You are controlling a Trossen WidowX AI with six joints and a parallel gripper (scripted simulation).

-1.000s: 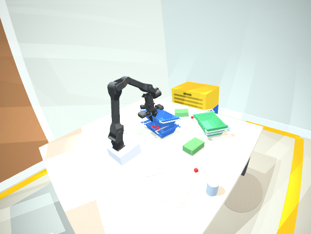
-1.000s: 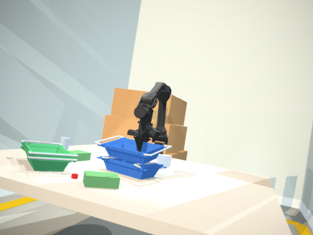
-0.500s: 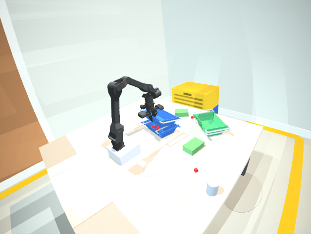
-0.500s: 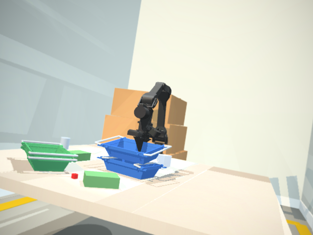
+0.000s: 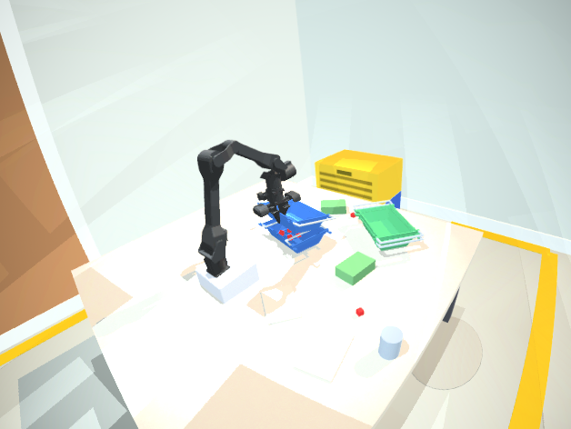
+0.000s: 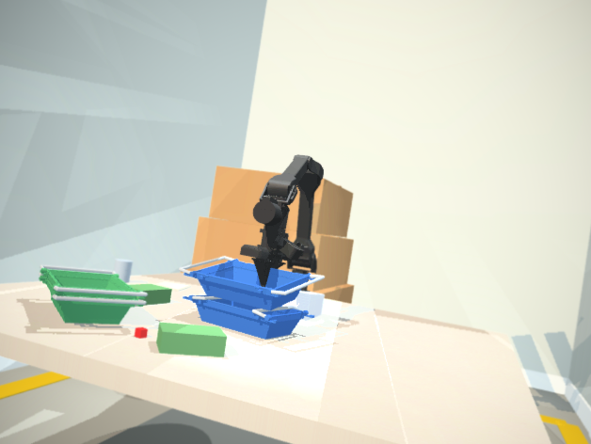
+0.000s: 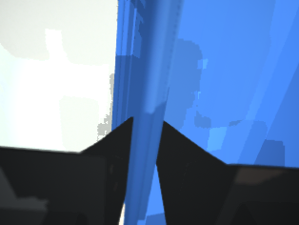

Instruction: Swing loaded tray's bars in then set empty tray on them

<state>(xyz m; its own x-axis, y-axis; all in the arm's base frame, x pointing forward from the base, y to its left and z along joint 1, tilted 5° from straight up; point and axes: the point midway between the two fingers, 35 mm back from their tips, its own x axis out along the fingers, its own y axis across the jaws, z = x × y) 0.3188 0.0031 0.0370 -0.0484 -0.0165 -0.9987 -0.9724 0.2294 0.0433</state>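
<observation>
The blue tray lies 7 cm ahead of my gripper tip, 2 cm to the right of it and 2 cm above it. Round my gripper tip: pale cylinder: 23 cm behind, 58 cm to the right, 6 cm below.
</observation>
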